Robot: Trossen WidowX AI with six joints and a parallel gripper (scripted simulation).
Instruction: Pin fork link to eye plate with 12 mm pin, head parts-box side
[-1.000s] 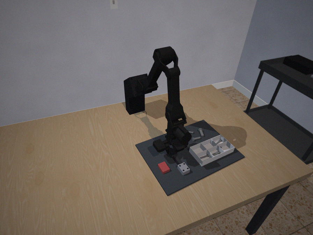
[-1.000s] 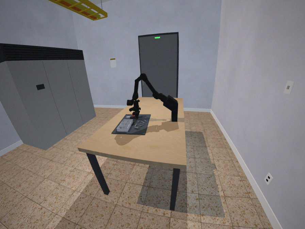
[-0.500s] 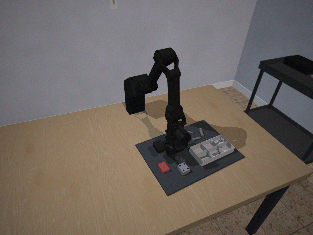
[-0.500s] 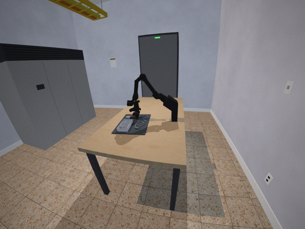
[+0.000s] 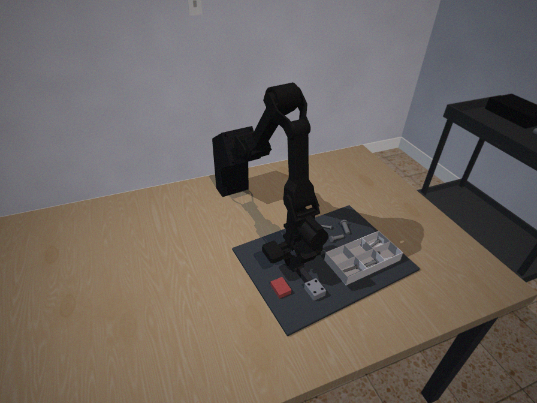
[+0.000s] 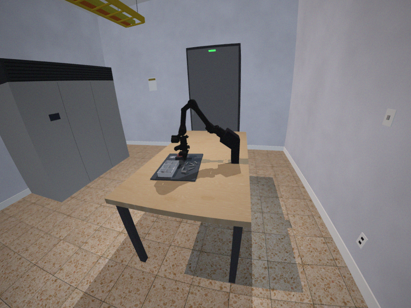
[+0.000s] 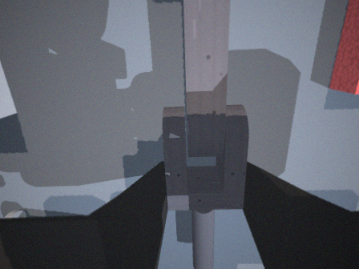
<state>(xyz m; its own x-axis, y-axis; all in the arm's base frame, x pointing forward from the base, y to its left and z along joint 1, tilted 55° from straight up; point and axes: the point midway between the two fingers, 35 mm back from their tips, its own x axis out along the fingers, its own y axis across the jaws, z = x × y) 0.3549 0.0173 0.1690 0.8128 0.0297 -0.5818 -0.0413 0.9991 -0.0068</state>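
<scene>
Now: hand 4 cm short of the eye plate and 3 cm above it. The rest, counted from my hand: light grey headed pin (4 cm behind, 9 cm to the left, 3 cm below); then mat (2 cm ahead, 10 cm to the left, 4 cm below); then red block (7 cm ahead, 8 cm to the right, 3 cm below).
</scene>
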